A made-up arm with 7 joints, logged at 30 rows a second.
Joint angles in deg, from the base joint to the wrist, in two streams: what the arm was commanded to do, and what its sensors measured. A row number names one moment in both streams.
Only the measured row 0 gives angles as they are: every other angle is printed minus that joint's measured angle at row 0.
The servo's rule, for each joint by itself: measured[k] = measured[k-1] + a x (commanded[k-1-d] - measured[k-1]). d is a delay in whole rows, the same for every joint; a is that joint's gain. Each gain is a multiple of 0.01, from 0.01 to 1. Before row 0 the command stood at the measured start. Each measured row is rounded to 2 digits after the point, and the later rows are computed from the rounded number. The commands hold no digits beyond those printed.
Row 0, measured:
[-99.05, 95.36, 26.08, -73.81, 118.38, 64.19, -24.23]
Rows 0 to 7, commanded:
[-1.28, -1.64, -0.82, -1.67, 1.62, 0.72, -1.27]
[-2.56, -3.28, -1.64, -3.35, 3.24, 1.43, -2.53]
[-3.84, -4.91, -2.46, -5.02, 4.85, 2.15, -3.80]
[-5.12, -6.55, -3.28, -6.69, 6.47, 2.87, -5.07]
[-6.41, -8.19, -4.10, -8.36, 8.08, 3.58, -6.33]
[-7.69, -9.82, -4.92, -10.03, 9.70, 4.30, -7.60]
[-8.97, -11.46, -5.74, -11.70, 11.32, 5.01, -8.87]
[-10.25, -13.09, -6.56, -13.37, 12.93, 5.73, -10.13]
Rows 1 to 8, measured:
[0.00, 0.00, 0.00, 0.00, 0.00, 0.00, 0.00]
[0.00, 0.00, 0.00, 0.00, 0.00, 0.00, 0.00]
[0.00, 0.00, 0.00, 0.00, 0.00, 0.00, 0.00]
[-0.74, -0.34, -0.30, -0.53, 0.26, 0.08, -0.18]
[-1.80, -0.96, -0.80, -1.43, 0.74, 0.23, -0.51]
[-2.98, -1.79, -1.41, -2.58, 1.40, 0.44, -0.97]
[-4.22, -2.79, -2.10, -3.90, 2.21, 0.71, -1.54]
[-5.49, -3.92, -2.84, -5.33, 3.15, 1.03, -2.21]
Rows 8 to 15, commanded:
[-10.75, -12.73, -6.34, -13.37, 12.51, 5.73, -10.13]
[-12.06, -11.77, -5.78, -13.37, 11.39, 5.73, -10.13]
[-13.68, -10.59, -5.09, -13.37, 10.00, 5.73, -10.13]
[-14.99, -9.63, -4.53, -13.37, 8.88, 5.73, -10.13]
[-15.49, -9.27, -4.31, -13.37, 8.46, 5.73, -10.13]
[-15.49, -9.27, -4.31, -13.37, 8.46, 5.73, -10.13]
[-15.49, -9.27, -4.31, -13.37, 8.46, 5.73, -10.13]
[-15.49, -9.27, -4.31, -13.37, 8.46, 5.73, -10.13]
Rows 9 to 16, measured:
[-6.77, -5.16, -3.61, -6.83, 4.20, 1.39, -2.96]
[-8.05, -6.48, -4.40, -8.39, 5.34, 1.79, -3.79]
[-9.33, -7.87, -5.20, -9.98, 6.55, 2.22, -4.68]
[-10.15, -8.89, -5.62, -11.06, 7.50, 2.61, -5.44]
[-11.26, -9.49, -5.68, -11.80, 8.12, 2.95, -6.10]
[-12.66, -9.72, -5.46, -12.30, 8.42, 3.26, -6.66]
[-14.01, -9.70, -5.12, -12.64, 8.49, 3.53, -7.15]
[-14.87, -9.61, -4.82, -12.87, 8.49, 3.77, -7.57]

